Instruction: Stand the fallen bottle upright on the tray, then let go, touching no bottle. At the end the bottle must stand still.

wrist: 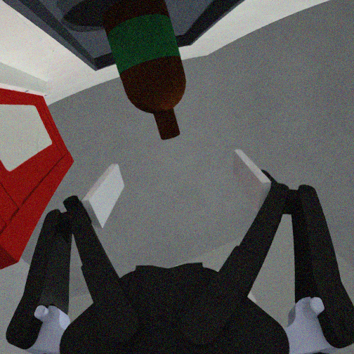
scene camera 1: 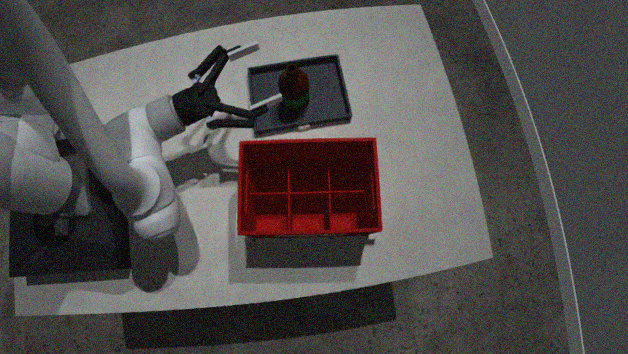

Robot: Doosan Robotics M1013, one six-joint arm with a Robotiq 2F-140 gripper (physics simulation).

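Pixels of known places: gripper, fingertip midpoint: point(scene camera 1: 269, 70); arm's base, link origin: point(scene camera 1: 64, 188).
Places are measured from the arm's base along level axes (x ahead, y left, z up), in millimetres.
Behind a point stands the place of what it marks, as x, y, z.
The brown bottle point(scene camera 1: 294, 89) @[665, 79, 43] point(wrist: 150, 55) with a green band stands upright on the dark tray point(scene camera 1: 327, 90) @[757, 114, -65] point(wrist: 98, 63), left of the tray's middle in the scene view. Its neck points up, and its dark shadow falls on the tray. My gripper point(scene camera 1: 269, 71) @[619, 100, 115] point(wrist: 175, 168) is wide open, with nothing between its fingers. It is at the tray's left side. In the scene view the lower fingertip overlaps the bottle's left edge, but in the wrist view both finger pads are apart from the bottle. The bottle's base is cut off by the wrist view's top edge.
A red crate point(scene camera 1: 310, 140) @[668, -73, 105] point(wrist: 44, 167) with divided compartments stands just in front of the tray, and shows at the left in the wrist view. A small white piece point(scene camera 1: 304, 128) @[672, 19, -62] is at the tray's front edge. The arm reaches in from the left over the pale table point(scene camera 1: 425, 165) @[956, -145, -70].
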